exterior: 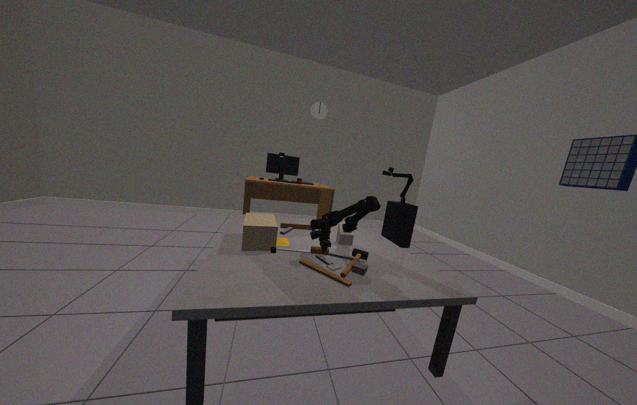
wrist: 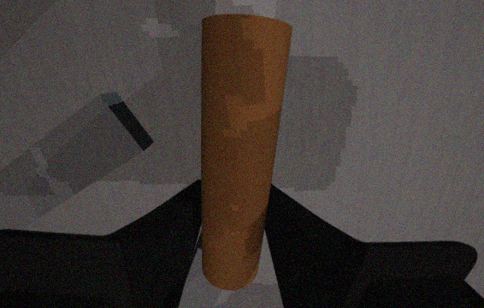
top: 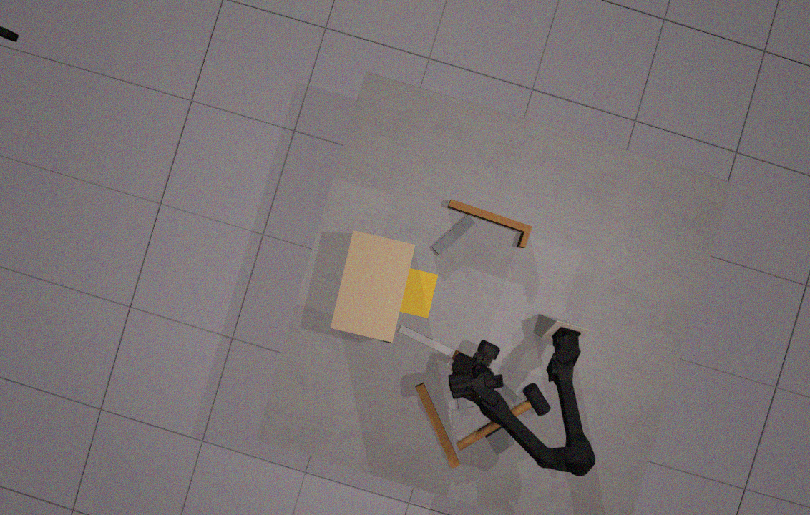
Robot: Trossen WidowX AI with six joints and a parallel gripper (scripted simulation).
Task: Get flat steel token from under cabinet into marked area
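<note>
The grey l-shaped bracket lies 14 cm to the left of my gripper tip. The rest, counted from my gripper tip: grey bar (39 cm to the right, 18 cm ahead); grey block (21 cm to the left, 15 cm behind, 1 cm above); wooden stick (23 cm to the left, 6 cm ahead).
</note>
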